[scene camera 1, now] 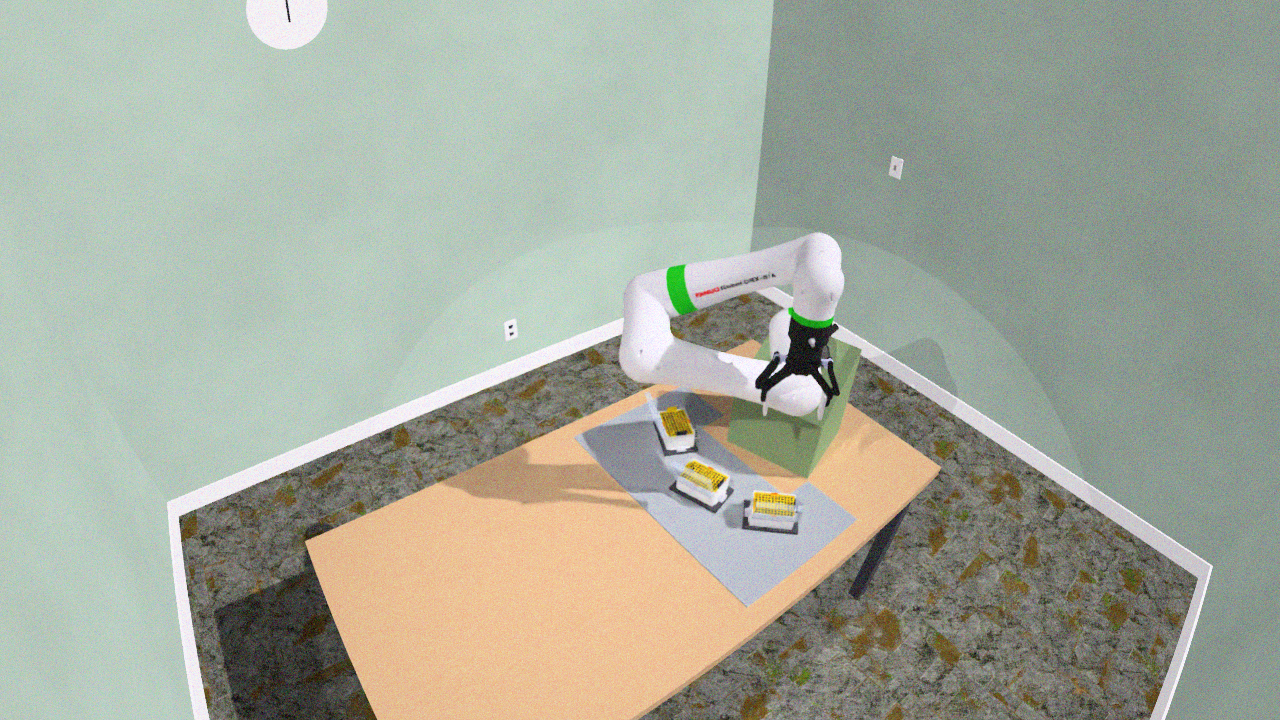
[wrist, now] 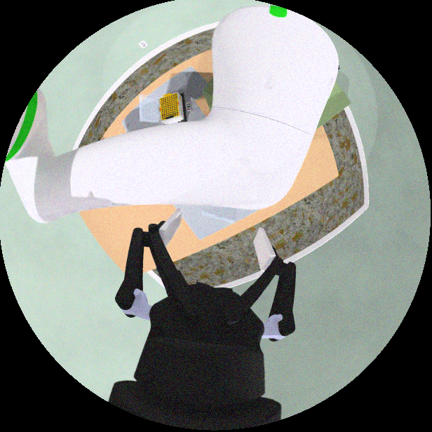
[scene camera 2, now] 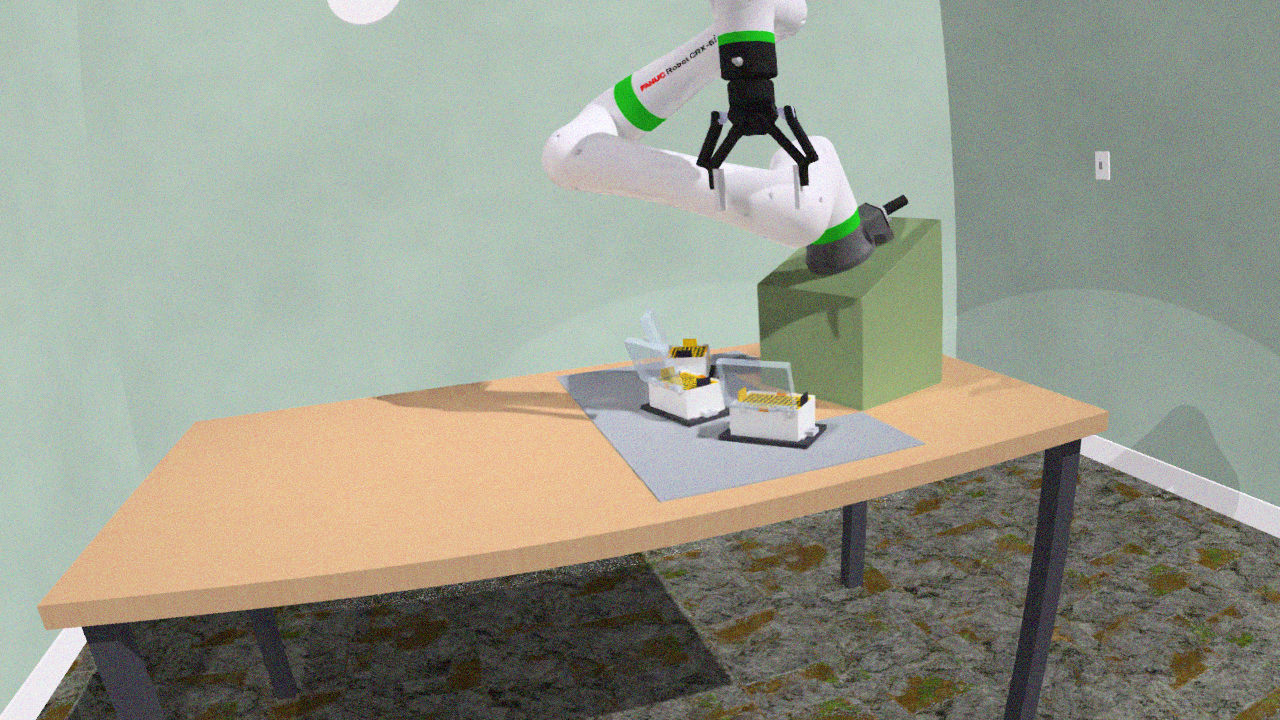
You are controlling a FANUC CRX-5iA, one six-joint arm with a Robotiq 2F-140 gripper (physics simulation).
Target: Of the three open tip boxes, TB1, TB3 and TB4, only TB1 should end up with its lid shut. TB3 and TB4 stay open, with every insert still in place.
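Frame: origin at the arm's base, x left, y ahead, z down, level; centimetres.
Seen in the pictures: gripper, fingertip midpoint: (scene camera 1: 792, 414) (scene camera 2: 760, 209); arm's base at its link origin: (scene camera 2: 842, 254).
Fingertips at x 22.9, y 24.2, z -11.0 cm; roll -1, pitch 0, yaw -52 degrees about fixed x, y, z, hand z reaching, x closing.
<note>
Pixels of each thing's top centre, then the offset from my fingertips to it. "pt": a spot on its surface instead. Level surfaces: height alone.
- back box at its top centre: (scene camera 2: 692, 348) (scene camera 1: 680, 420) dy +3.9, dx -39.5, dz +30.6 cm
- middle box at a spot on its surface: (scene camera 2: 687, 399) pt dy +11.9, dx -9.9, dz +32.8 cm
- front box at a spot on its surface: (scene camera 2: 771, 422) pt dy +1.6, dx +5.9, dz +33.6 cm
- back lid at a spot on its surface: (scene camera 2: 654, 331) pt dy +10.9, dx -45.1, dz +27.3 cm
- middle lid at a spot on its surface: (scene camera 2: 645, 360) pt dy +18.1, dx -14.6, dz +26.1 cm
- front lid at a spot on its surface: (scene camera 2: 755, 377) pt dy +4.8, dx +8.3, dz +25.1 cm
- grey mat at its surface level: dz +37.2 cm
- wooden table at its surface level: dz +37.5 cm
Three white tip boxes with yellow inserts stand on dark bases: the back box (scene camera 1: 676, 429) (scene camera 2: 688, 362) (wrist: 171, 107), the middle box (scene camera 1: 702, 484) (scene camera 2: 687, 399) and the front box (scene camera 1: 772, 513) (scene camera 2: 771, 422). In scene camera 2 the back lid (scene camera 2: 654, 331), middle lid (scene camera 2: 645, 360) and front lid (scene camera 2: 755, 377) all stand open. I cannot read which box is TB1, TB3 or TB4. My gripper (scene camera 1: 793, 411) (scene camera 2: 759, 205) (wrist: 219, 225) is open and empty, high above the boxes, pointing down. The arm hides most of the middle and front boxes in the wrist view.
A grey mat (scene camera 1: 745, 577) (scene camera 2: 671, 474) lies under the boxes on the wooden table (scene camera 1: 501, 591) (scene camera 2: 340, 501). The green pedestal (scene camera 1: 774, 445) (scene camera 2: 810, 344) stands behind the boxes. My white arm (scene camera 2: 617, 170) (wrist: 170, 165) folds between the gripper and the pedestal.
</note>
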